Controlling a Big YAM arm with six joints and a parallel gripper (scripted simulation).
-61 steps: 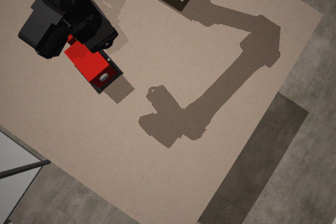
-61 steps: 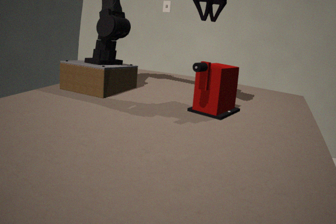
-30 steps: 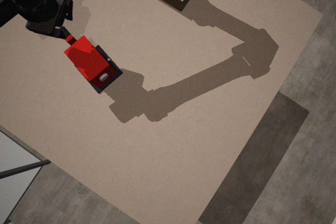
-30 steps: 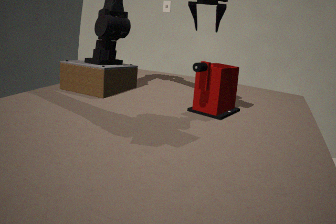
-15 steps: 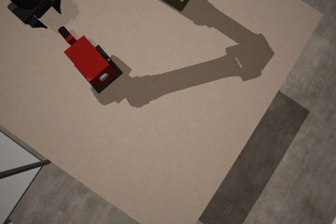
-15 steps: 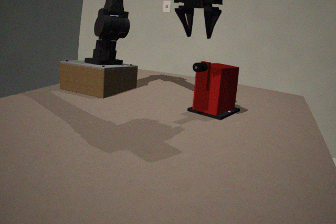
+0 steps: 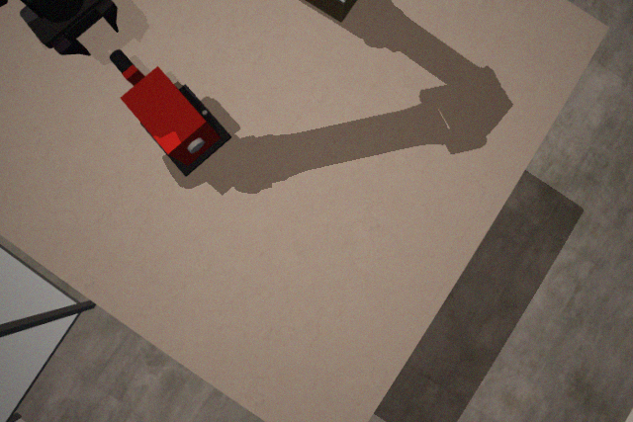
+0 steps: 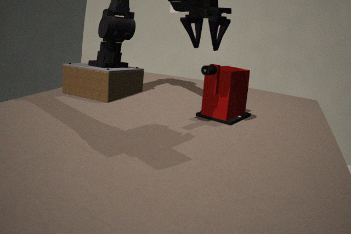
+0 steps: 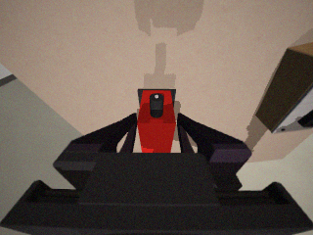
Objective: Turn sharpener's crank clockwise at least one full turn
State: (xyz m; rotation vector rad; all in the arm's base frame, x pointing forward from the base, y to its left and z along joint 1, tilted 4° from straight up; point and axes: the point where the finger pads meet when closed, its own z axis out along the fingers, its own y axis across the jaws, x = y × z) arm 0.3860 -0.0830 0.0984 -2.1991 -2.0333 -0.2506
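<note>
My gripper is now 6 cm above the black handle and 2 cm to the right of it. Round my hand: crank 6 cm below, 3 cm to the left.
</note>
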